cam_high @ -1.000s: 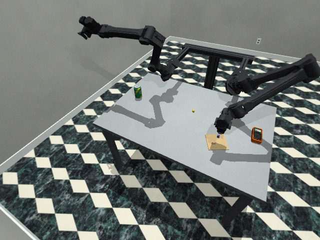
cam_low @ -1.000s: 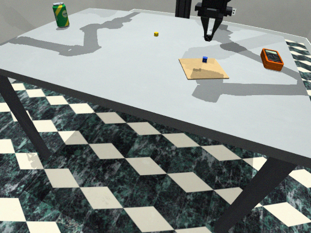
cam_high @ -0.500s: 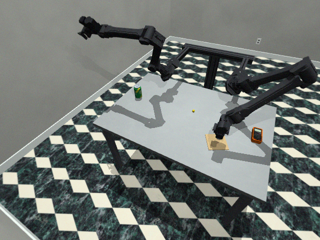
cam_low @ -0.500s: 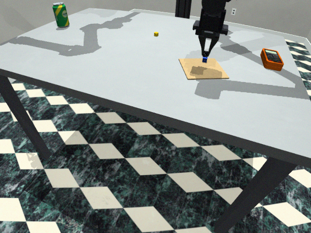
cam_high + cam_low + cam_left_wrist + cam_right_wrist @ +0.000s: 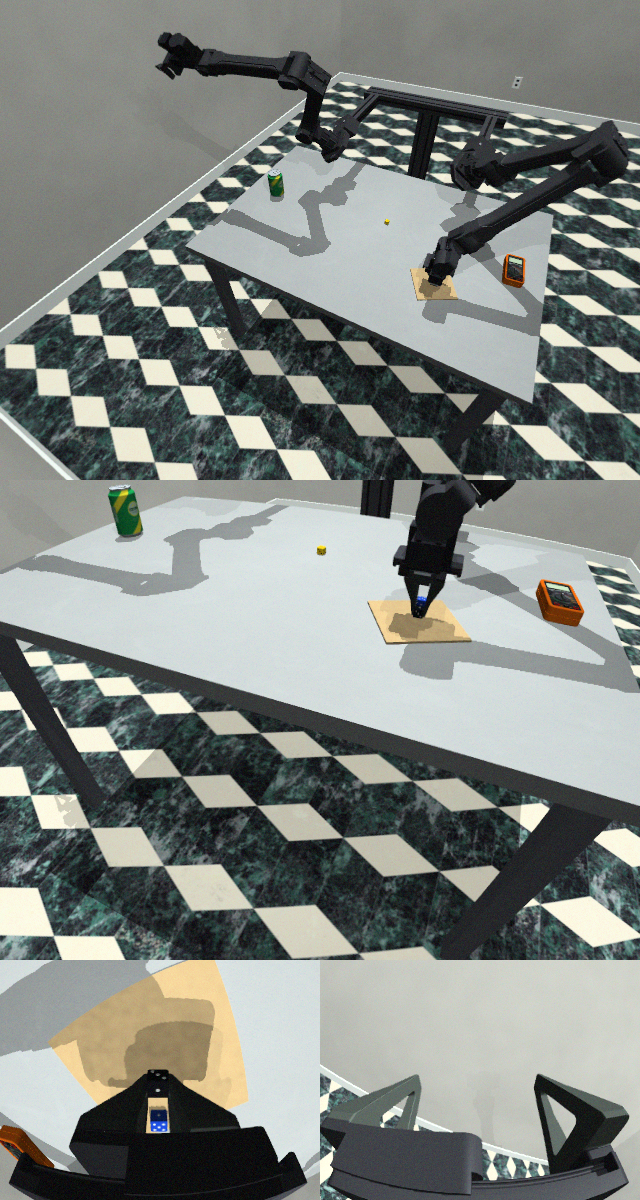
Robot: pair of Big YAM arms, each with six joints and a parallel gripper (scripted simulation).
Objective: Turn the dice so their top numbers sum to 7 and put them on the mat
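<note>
Right now my left hand is right at the black die. From my left hand the other things lie so: tan mat 2 cm below; then orange multimeter 16 cm behind, 26 cm to the left; then blue die 5 cm behind, 1 cm below.
</note>
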